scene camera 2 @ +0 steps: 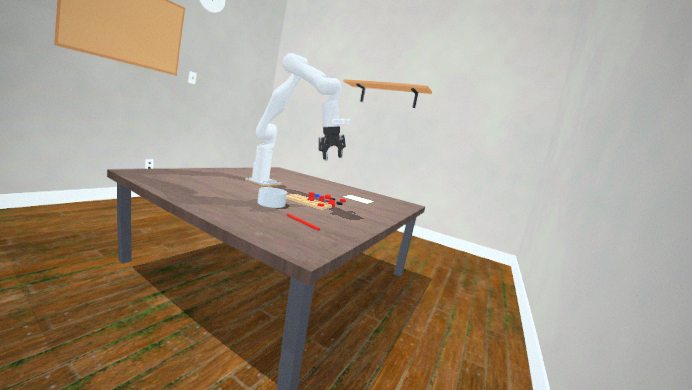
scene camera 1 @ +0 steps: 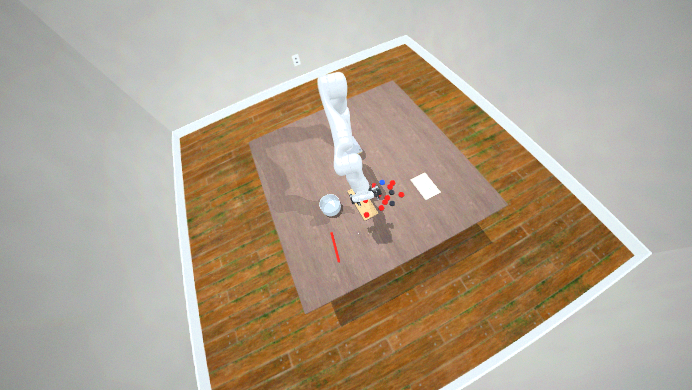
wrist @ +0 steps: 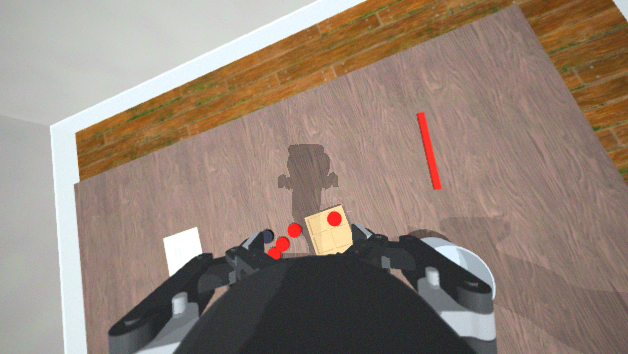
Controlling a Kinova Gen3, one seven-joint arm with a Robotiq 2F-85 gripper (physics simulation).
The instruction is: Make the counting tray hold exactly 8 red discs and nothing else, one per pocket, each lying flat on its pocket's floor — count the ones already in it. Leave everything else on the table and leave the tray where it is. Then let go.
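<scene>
The wooden counting tray (scene camera 1: 371,209) (scene camera 2: 296,199) (wrist: 320,236) lies flat on the table. A red disc (scene camera 1: 366,214) (scene camera 2: 321,204) (wrist: 334,218) lies in a pocket at its front end. A second red disc (scene camera 1: 365,201) shows farther back; the arm and gripper hide other pockets, so I cannot tell the full count. Several loose red discs (scene camera 1: 401,194) (wrist: 294,230) lie beside the tray. A taller red shape (scene camera 2: 311,196) shows near the tray's far side, too small to make out. My gripper (scene camera 1: 365,196) (scene camera 2: 333,157) (wrist: 308,237) is open and empty, high above the tray, pointing down.
A blue disc (scene camera 1: 382,182) (scene camera 2: 317,195) and dark discs (scene camera 1: 392,203) (wrist: 268,236) lie among the loose red ones. A pale bowl (scene camera 1: 330,205) (scene camera 2: 272,198) stands across the tray from them. A red stick (scene camera 1: 335,247) (wrist: 429,151) and a white card (scene camera 1: 425,186) (wrist: 182,247) lie farther out.
</scene>
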